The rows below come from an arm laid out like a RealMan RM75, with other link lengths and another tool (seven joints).
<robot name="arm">
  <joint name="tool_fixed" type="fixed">
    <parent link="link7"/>
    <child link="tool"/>
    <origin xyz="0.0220 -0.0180 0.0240" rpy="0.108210 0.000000 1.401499"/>
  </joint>
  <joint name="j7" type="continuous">
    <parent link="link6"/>
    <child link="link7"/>
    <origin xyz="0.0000 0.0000 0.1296"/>
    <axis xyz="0 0 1"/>
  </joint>
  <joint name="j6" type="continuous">
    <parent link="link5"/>
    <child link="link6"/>
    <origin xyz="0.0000 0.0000 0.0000"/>
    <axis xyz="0 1 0"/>
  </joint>
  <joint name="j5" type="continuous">
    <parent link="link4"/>
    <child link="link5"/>
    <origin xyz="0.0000 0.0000 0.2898"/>
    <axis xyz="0 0 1"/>
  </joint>
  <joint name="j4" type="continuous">
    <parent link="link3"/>
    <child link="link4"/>
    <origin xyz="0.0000 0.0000 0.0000"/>
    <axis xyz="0 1 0"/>
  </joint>
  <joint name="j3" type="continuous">
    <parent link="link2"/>
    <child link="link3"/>
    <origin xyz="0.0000 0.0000 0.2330"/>
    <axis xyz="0 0 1"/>
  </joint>
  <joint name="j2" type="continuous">
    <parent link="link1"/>
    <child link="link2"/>
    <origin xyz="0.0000 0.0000 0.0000"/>
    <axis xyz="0 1 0"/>
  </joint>
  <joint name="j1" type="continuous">
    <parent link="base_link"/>
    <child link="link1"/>
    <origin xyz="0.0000 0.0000 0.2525"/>
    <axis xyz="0 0 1"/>
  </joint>
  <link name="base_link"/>
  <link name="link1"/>
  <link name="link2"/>
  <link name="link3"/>
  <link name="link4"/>
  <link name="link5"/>
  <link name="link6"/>
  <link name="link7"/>
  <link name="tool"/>
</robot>
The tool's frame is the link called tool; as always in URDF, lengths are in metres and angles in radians. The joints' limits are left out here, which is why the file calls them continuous.
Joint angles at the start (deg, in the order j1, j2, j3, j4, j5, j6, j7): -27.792, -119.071, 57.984, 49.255, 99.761, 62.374, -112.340
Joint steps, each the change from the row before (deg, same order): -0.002, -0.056, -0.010, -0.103, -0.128, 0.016, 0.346; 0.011, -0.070, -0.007, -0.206, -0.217, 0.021, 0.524; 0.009, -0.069, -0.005, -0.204, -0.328, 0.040, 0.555; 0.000, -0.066, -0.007, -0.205, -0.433, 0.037, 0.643; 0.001, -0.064, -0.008, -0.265, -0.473, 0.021, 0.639; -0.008, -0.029, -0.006, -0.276, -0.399, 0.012, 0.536; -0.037, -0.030, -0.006, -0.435, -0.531, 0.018, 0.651; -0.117, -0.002, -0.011, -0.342, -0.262, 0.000, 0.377
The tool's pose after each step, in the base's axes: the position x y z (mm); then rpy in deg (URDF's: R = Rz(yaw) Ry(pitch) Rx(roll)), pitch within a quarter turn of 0, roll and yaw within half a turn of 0. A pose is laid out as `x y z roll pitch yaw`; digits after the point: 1 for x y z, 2 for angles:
-253.8 481.9 53.8 -131.00 4.23 -26.65
-254.0 481.4 52.7 -130.95 4.26 -26.88
-254.0 481.0 51.7 -130.84 4.22 -27.15
-253.7 480.7 51.0 -130.64 4.19 -27.48
-253.7 480.3 50.0 -130.42 4.10 -27.75
-253.9 479.9 49.2 -130.26 4.04 -27.94
-254.3 479.5 47.9 -130.06 3.88 -28.12
-254.3 479.5 46.8 -130.00 3.80 -28.25

